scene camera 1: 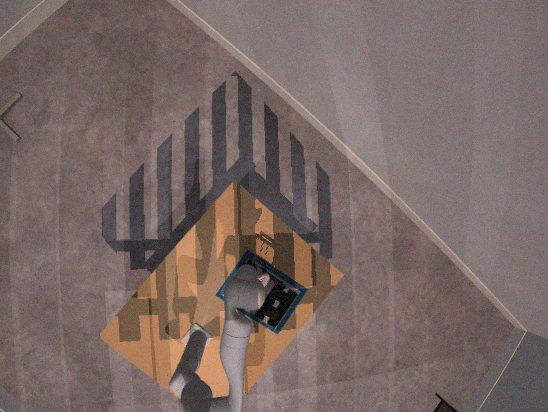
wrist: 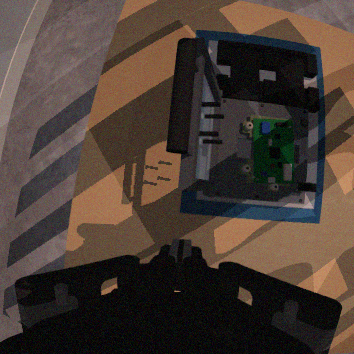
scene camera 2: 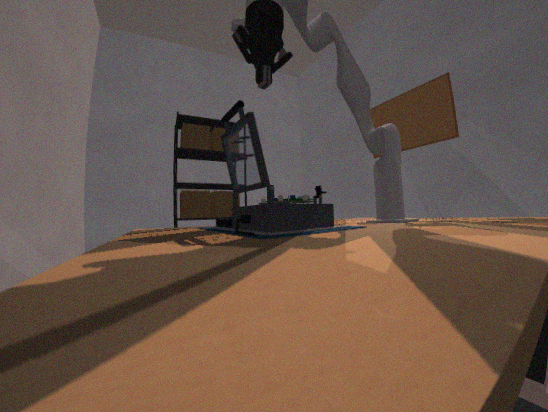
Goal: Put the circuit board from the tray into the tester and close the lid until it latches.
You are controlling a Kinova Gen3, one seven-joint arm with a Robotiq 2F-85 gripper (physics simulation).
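Frame: origin at the arm's base, x ahead, y left, z up, level; metres.
Where they show: gripper, between the fingertips: point(wrist: 181, 251) point(scene camera 2: 263, 86); arm's base, origin of its link: point(scene camera 1: 198, 339) point(scene camera 2: 390, 219).
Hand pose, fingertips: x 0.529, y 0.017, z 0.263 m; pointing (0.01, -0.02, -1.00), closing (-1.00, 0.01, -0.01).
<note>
Things, the pixels of their centre, and the offset from my fingertips. "spot": a spot on its surface instead. Level surfaces: height alone.
- green circuit board, middle of its body: point(wrist: 274, 150) point(scene camera 2: 287, 198) 0.143 m back, 0.110 m right, 0.194 m down
- tester, a spot on its surface: point(wrist: 228, 165) spot: 0.067 m back, 0.082 m right, 0.211 m down
- black tray, a spot on its surface: point(wrist: 263, 70) point(scene camera 1: 278, 304) spot: 0.153 m back, 0.296 m right, 0.264 m down
- blue mat, height of its surface: 0.269 m down
- tester's lid, middle of its body: point(wrist: 202, 128) point(scene camera 2: 240, 158) 0.016 m back, 0.118 m right, 0.105 m down
- wooden table, height of its surface: 0.271 m down
The green circuit board point(wrist: 273, 151) lies in the grey bed of the tester point(wrist: 228, 165) point(scene camera 2: 285, 217), next to the black tray point(wrist: 263, 70) point(scene camera 1: 276, 304); both stand on a blue mat point(wrist: 253, 212) point(scene camera 1: 291, 311). The tester's lid point(scene camera 2: 248, 151) stands open, tilted steeply up, with its dark handle bar point(wrist: 182, 95) point(scene camera 2: 233, 110) at the top. My gripper point(scene camera 2: 264, 79) point(wrist: 181, 251) is shut and empty. It hangs high above the lid's handle, apart from it. In scene camera 1 the arm hides the board.
The tester stands on a wooden table point(scene camera 1: 150, 327) point(scene camera 2: 313, 327) point(wrist: 116, 88). A dark shelf rack point(scene camera 2: 176, 163) with boxes stands behind the tester. The arm's base point(scene camera 2: 388, 184) stands at the table's far right. A brown panel point(scene camera 2: 415, 114) hangs on the wall.
</note>
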